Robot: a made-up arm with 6 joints. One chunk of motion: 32 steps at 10 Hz.
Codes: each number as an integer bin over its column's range. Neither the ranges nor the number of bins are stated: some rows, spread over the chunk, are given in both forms.
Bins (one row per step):
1: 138 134 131 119 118 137
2: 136 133 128 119 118 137
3: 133 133 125 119 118 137
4: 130 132 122 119 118 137
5: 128 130 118 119 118 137
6: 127 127 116 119 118 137
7: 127 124 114 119 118 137
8: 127 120 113 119 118 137
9: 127 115 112 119 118 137
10: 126 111 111 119 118 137
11: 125 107 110 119 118 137
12: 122 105 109 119 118 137
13: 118 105 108 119 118 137
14: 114 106 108 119 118 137
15: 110 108 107 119 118 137
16: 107 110 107 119 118 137
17: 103 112 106 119 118 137
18: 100 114 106 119 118 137
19: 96 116 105 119 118 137
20: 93 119 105 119 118 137
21: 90 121 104 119 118 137
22: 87 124 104 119 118 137
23: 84 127 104 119 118 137
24: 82 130 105 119 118 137
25: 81 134 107 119 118 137
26: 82 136 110 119 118 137
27: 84 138 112 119 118 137
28: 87 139 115 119 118 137
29: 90 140 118 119 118 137
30: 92 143 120 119 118 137
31: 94 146 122 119 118 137
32: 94 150 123 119 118 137
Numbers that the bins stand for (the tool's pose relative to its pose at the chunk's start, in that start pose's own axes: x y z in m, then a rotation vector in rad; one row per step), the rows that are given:
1: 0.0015 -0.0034 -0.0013 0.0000 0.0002 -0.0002
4: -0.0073 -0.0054 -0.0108 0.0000 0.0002 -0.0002
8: -0.0105 -0.0176 -0.0204 0.0000 0.0002 -0.0002
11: -0.0127 -0.0309 -0.0235 0.0000 0.0002 -0.0002
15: -0.0292 -0.0299 -0.0267 0.0000 0.0002 -0.0002
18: -0.0402 -0.0238 -0.0278 0.0000 0.0002 -0.0002
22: -0.0545 -0.0136 -0.0299 0.0000 0.0002 -0.0002
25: -0.0611 -0.0034 -0.0267 0.0000 0.0002 -0.0002
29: -0.0512 0.0027 -0.0151 0.0000 0.0002 -0.0002
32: -0.0468 0.0129 -0.0098 0.0000 0.0002 -0.0002
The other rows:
2: -0.0007 -0.0044 -0.0045 0.0000 0.0002 -0.0002
3: -0.0040 -0.0044 -0.0076 0.0000 0.0002 -0.0002
5: -0.0095 -0.0075 -0.0151 0.0000 0.0002 -0.0002
6: -0.0105 -0.0105 -0.0172 0.0000 0.0002 -0.0002
7: -0.0105 -0.0136 -0.0193 0.0000 0.0002 -0.0002
9: -0.0105 -0.0227 -0.0214 0.0000 0.0002 -0.0002
10: -0.0116 -0.0268 -0.0225 0.0000 0.0002 -0.0002
12: -0.0160 -0.0329 -0.0246 0.0000 0.0002 -0.0002
13: -0.0204 -0.0329 -0.0256 0.0000 0.0002 -0.0002
14: -0.0248 -0.0319 -0.0256 0.0000 0.0002 -0.0002
16: -0.0325 -0.0278 -0.0267 0.0000 0.0002 -0.0002
17: -0.0369 -0.0258 -0.0278 0.0000 0.0002 -0.0002
19: -0.0446 -0.0217 -0.0288 0.0000 0.0002 -0.0002
20: -0.0479 -0.0187 -0.0288 0.0000 0.0002 -0.0002
21: -0.0512 -0.0166 -0.0299 0.0000 0.0002 -0.0002
23: -0.0578 -0.0105 -0.0299 0.0000 0.0002 -0.0002
24: -0.0600 -0.0075 -0.0288 0.0000 0.0002 -0.0002
26: -0.0600 -0.0013 -0.0235 0.0000 0.0002 -0.0002
27: -0.0578 0.0007 -0.0214 0.0000 0.0002 -0.0002
28: -0.0545 0.0017 -0.0182 0.0000 0.0002 -0.0002
30: -0.0490 0.0058 -0.0129 0.0000 0.0002 -0.0002
31: -0.0468 0.0089 -0.0108 0.0000 0.0002 -0.0002

